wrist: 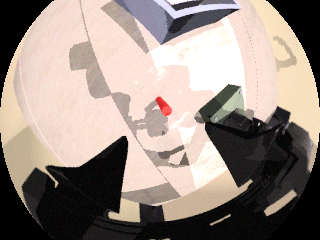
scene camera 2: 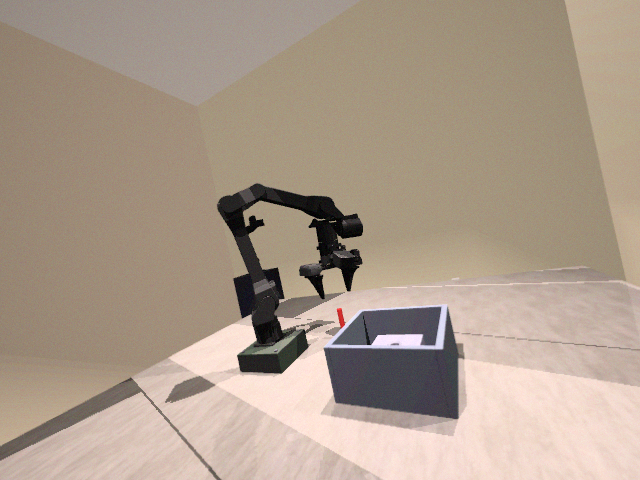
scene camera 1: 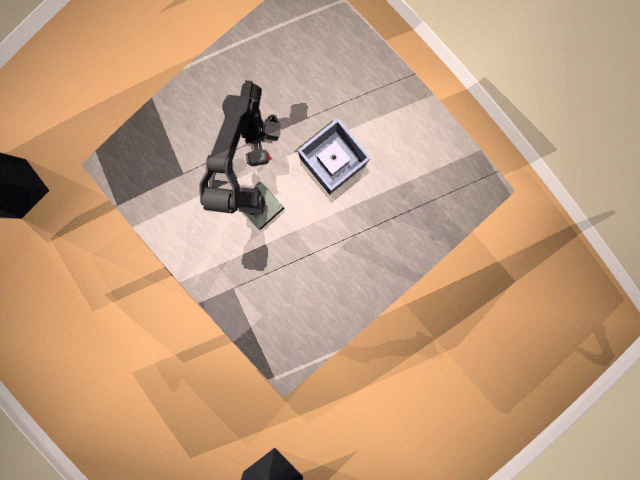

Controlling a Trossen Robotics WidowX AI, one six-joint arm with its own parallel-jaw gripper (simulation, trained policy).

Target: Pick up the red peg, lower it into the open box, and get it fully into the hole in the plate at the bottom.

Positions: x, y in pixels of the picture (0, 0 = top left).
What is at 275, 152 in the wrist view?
My gripper.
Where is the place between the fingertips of my gripper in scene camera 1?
At 260, 147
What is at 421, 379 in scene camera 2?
A grey-blue box.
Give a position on a grey-blue box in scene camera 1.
336, 131
